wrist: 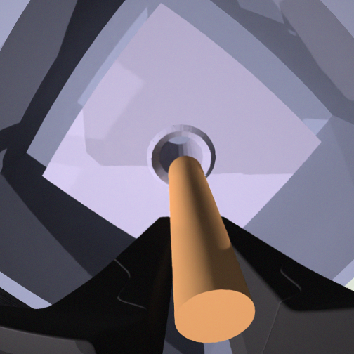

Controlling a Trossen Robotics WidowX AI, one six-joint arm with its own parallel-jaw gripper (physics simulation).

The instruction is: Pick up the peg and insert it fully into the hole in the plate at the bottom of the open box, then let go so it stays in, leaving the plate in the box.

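Note:
An orange peg (202, 240) is held between the black fingers of my gripper (190, 229), which is shut on it. Its near round end faces the camera at the bottom of the wrist view, and its far end points down toward the plate. The pale lilac plate (200, 85) lies at the bottom of the open box (300, 200). The plate's round hole (171, 150) has a raised rim. The peg's far end overlaps the near part of the hole in the view and hides it; whether the tip is at the hole's mouth or above it I cannot tell.
The box walls rise around the plate on all sides, with a dark shaded wall (60, 220) at the lower left and a lighter wall at the lower right. Strips of box floor show beside the plate's edges. Shadows fall across the plate.

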